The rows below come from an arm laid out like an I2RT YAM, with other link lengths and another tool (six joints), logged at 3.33 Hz.
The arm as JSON. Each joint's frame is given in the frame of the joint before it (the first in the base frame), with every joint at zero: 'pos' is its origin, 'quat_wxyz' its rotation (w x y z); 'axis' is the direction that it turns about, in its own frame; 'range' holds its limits. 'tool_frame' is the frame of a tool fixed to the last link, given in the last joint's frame.
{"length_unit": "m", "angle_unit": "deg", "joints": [
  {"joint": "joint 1", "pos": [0.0, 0.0, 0.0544], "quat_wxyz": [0.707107, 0.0, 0.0, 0.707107], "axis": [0.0, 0.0, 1.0], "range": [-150.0, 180.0]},
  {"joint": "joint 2", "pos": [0.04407, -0.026, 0.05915], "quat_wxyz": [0.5, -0.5, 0.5, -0.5], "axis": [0.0, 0.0, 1.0], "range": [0.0, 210.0]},
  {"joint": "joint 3", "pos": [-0.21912, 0.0, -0.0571], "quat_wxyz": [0.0, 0.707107, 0.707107, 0.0], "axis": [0.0, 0.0, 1.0], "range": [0.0, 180.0]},
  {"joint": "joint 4", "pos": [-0.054, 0.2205, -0.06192], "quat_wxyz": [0.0, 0.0, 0.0, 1.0], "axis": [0.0, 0.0, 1.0], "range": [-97.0, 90.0]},
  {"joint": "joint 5", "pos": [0.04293, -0.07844, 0.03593], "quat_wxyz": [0.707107, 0.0, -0.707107, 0.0], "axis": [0.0, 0.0, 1.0], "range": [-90.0, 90.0]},
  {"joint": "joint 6", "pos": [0.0, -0.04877, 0.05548], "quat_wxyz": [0.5, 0.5, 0.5, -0.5], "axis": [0.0, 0.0, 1.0], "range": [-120.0, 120.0]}
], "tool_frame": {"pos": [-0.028, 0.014, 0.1], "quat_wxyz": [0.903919, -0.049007, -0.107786, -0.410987]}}
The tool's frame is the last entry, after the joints.
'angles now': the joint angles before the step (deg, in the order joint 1, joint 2, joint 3, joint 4, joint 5, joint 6). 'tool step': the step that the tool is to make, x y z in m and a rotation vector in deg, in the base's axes. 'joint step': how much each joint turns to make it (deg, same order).
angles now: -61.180 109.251 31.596 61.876 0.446 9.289
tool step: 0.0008 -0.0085 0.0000 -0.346 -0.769 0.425
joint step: -1.035 1.781 1.777 0.674 -1.544 0.106
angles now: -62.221 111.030 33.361 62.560 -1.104 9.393
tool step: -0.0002 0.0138 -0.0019 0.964 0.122 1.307
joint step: 0.594 -2.155 -2.967 -0.093 -0.780 0.142
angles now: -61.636 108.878 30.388 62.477 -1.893 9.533
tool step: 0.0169 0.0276 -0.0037 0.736 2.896 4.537
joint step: 4.565 -3.036 -2.894 -2.306 0.648 -2.015
